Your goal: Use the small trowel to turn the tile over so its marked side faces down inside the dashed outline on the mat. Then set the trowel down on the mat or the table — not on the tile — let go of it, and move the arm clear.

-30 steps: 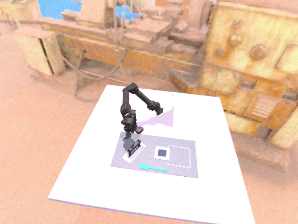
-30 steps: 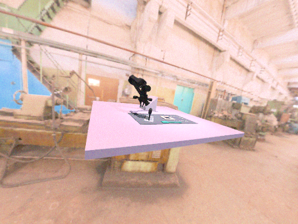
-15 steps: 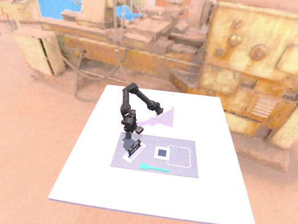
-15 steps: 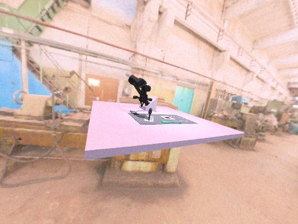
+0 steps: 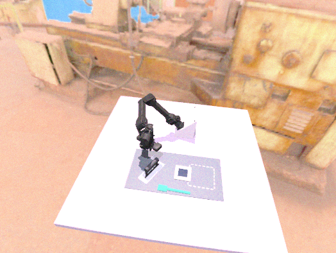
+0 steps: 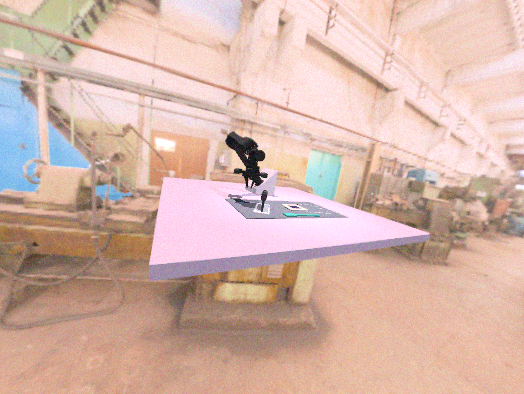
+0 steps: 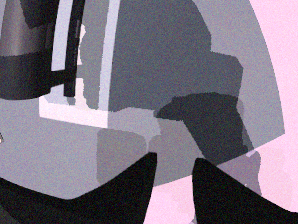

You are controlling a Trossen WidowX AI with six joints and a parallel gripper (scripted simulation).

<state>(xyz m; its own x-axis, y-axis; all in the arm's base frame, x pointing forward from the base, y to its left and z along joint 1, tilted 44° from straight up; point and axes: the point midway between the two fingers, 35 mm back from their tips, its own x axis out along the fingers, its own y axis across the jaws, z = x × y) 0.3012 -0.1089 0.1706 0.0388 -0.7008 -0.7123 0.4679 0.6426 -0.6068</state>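
The trowel is 100 mm ahead of my gripper tip, 50 mm to the left of it and 40 mm below it. From my gripper tip the other things lie so: teal flat tool 240 mm ahead, 190 mm to the left, 80 mm below; then grey mat 100 mm ahead, 210 mm to the left, 100 mm below; then white tile 100 mm ahead, 260 mm to the left, 80 mm below.
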